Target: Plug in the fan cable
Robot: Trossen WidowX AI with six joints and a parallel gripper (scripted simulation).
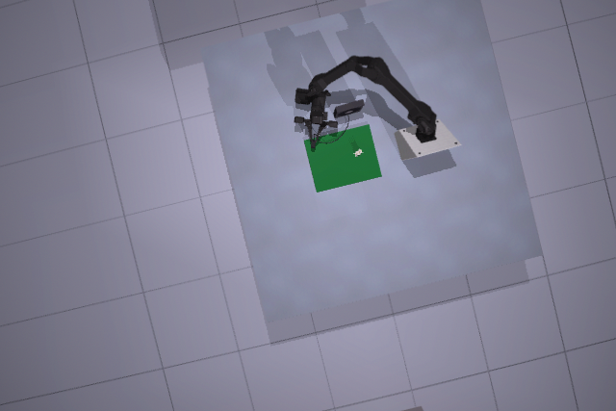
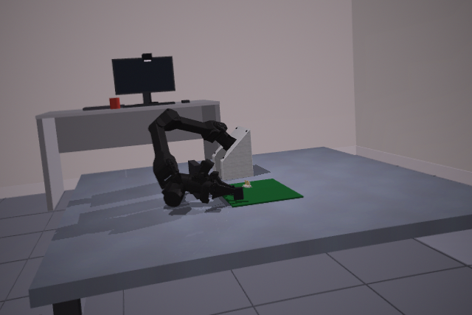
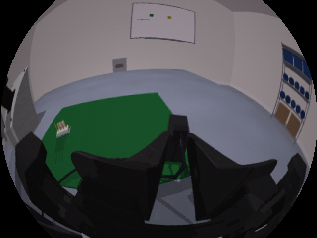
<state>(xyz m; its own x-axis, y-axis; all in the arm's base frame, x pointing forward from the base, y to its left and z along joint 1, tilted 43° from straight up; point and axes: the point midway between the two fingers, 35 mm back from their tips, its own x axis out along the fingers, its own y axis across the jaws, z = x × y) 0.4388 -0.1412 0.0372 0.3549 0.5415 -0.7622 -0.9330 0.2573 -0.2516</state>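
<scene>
My gripper tip is now 11 cm past the green board, 10 cm to the right of it and 6 cm above it. The rest, counted from my gripper tip: four-pin header: 19 cm behind, 9 cm to the left, 4 cm below; then black fan plug: 1 cm to the left, 1 cm below; then black fan: 18 cm behind, 9 cm to the right, 1 cm above.
</scene>
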